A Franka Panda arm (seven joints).
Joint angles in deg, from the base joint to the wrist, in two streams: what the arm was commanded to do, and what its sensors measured. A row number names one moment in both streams.
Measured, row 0:
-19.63, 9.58, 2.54, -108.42, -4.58, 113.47, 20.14
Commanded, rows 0 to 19:
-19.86, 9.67, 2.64, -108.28, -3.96, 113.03, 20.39
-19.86, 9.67, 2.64, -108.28, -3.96, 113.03, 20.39
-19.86, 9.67, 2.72, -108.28, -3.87, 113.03, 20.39
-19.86, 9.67, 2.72, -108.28, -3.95, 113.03, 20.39
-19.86, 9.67, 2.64, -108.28, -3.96, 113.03, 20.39
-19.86, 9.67, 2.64, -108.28, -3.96, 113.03, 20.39
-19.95, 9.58, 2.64, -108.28, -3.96, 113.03, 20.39
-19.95, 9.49, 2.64, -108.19, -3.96, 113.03, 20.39
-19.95, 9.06, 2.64, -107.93, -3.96, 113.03, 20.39
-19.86, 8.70, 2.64, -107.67, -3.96, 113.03, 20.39
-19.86, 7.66, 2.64, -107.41, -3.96, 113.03, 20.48
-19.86, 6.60, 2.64, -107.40, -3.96, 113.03, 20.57
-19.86, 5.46, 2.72, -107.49, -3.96, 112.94, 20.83
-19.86, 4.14, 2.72, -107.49, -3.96, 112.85, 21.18
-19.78, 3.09, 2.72, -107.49, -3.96, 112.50, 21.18
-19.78, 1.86, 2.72, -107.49, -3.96, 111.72, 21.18
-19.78, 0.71, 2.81, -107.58, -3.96, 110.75, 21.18
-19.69, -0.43, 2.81, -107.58, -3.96, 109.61, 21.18
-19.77, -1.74, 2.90, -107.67, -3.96, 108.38, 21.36
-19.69, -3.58, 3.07, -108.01, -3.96, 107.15, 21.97
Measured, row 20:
-19.66, 1.15, 2.56, -107.04, -4.55, 110.60, 20.41
